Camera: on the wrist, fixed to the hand. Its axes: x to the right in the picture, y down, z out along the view.
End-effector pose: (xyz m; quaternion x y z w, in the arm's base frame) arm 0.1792 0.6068 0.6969 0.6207 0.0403 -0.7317 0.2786
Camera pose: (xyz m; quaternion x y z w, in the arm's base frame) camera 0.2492 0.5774 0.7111 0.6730 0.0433 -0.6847 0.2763
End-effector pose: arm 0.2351 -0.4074 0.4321 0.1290 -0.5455 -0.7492 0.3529
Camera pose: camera 0.2915 -0.4457 0.4685 0.1777 -0.5305 -0.7279 0.3965
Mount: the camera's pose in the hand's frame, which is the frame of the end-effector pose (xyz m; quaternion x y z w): -0.0079 0.0609 -0.0469 0.0119 0.0683 0.0117 0.9975
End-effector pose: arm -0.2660 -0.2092 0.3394 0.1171 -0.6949 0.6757 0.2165
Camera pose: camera -0.2801 -0.1602 0.2814 0.0651 -0.6717 0.6928 0.2541
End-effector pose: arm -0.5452 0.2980 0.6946 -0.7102 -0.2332 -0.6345 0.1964
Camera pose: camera -0.5485 0.2208 0.6933 -0.6655 -0.2185 -0.6764 0.2277
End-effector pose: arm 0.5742 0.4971 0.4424 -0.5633 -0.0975 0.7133 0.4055
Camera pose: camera 0.5873 0.4370 0.3956 -0.6069 -0.0545 0.6790 0.4095
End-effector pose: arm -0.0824 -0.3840 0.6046 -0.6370 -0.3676 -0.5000 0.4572
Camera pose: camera -0.0420 -0.4476 0.5877 -0.6002 -0.3340 -0.5326 0.4946
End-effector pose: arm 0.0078 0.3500 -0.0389 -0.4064 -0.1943 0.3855 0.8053
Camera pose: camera 0.0040 0.3429 -0.1157 -0.4244 -0.1295 0.3685 0.8169
